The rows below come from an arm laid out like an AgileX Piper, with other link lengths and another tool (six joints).
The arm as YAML. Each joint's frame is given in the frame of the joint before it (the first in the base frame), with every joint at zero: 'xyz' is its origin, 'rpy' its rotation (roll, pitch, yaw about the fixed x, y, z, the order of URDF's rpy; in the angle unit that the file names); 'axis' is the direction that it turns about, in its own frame. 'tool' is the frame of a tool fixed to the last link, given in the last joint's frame.
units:
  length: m
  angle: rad
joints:
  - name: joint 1
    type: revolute
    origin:
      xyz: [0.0, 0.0, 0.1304]
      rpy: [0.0, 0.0, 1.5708]
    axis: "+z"
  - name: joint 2
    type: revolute
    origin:
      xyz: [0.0, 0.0, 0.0]
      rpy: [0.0, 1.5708, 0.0]
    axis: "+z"
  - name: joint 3
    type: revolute
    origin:
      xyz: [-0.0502, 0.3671, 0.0]
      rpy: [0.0, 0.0, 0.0]
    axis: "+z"
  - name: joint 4
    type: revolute
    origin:
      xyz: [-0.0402, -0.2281, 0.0]
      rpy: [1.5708, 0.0, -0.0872]
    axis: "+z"
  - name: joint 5
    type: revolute
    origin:
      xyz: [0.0, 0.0, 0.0]
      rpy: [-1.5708, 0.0, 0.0]
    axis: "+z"
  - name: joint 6
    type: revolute
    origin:
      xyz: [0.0, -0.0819, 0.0]
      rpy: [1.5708, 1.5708, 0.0]
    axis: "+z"
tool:
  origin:
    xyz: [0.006, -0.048, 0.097]
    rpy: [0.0, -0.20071, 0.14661]
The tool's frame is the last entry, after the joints.
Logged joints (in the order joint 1, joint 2, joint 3, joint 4, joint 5, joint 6), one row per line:
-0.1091, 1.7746, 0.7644, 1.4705, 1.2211, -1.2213
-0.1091, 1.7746, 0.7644, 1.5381, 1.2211, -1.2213
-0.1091, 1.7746, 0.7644, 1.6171, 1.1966, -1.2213
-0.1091, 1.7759, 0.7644, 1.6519, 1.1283, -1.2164
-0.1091, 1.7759, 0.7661, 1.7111, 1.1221, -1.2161
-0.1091, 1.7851, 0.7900, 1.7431, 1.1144, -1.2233
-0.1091, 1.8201, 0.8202, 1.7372, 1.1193, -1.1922
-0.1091, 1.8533, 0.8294, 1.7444, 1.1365, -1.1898
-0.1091, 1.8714, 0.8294, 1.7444, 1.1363, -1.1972
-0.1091, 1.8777, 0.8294, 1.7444, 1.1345, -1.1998
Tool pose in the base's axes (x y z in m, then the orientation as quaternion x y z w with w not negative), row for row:
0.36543, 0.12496, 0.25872, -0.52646, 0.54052, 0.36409, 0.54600
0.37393, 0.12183, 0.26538, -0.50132, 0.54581, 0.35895, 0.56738
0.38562, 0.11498, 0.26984, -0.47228, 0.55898, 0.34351, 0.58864
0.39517, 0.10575, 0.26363, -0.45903, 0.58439, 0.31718, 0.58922
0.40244, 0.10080, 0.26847, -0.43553, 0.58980, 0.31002, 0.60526
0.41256, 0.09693, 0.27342, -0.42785, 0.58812, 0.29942, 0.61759
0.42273, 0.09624, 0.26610, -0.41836, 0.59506, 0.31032, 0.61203
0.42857, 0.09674, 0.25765, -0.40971, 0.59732, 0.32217, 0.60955
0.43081, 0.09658, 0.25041, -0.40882, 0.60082, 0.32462, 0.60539
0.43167, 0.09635, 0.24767, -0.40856, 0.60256, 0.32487, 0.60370
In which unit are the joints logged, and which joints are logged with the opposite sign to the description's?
The joints are logged in radians. Opposite sign: joint 3.
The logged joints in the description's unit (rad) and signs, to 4 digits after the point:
-0.1091, 1.7746, -0.7644, 1.4705, 1.2211, -1.2213
-0.1091, 1.7746, -0.7644, 1.5381, 1.2211, -1.2213
-0.1091, 1.7746, -0.7644, 1.6171, 1.1966, -1.2213
-0.1091, 1.7759, -0.7644, 1.6519, 1.1283, -1.2164
-0.1091, 1.7759, -0.7661, 1.7111, 1.1221, -1.2161
-0.1091, 1.7851, -0.7900, 1.7431, 1.1144, -1.2233
-0.1091, 1.8201, -0.8202, 1.7372, 1.1193, -1.1922
-0.1091, 1.8533, -0.8294, 1.7444, 1.1365, -1.1898
-0.1091, 1.8714, -0.8294, 1.7444, 1.1363, -1.1972
-0.1091, 1.8777, -0.8294, 1.7444, 1.1345, -1.1998

